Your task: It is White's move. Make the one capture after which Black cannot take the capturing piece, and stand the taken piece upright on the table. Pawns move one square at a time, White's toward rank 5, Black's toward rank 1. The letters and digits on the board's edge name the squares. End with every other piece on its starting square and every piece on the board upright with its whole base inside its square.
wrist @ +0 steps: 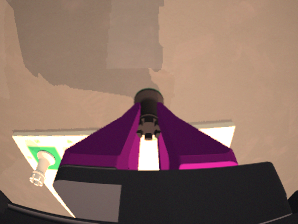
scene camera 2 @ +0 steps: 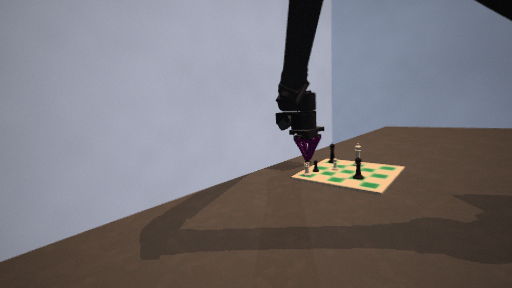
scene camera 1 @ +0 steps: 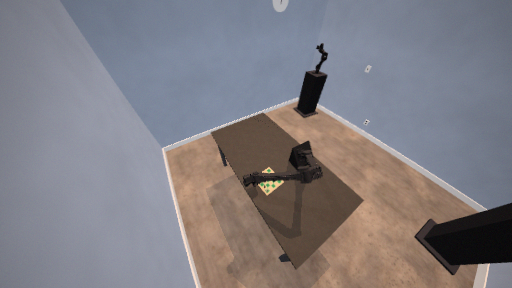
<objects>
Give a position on a chessboard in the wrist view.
29, 143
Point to a chessboard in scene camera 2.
377, 178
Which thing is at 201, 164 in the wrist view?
My gripper.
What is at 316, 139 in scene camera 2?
My gripper.
</objects>
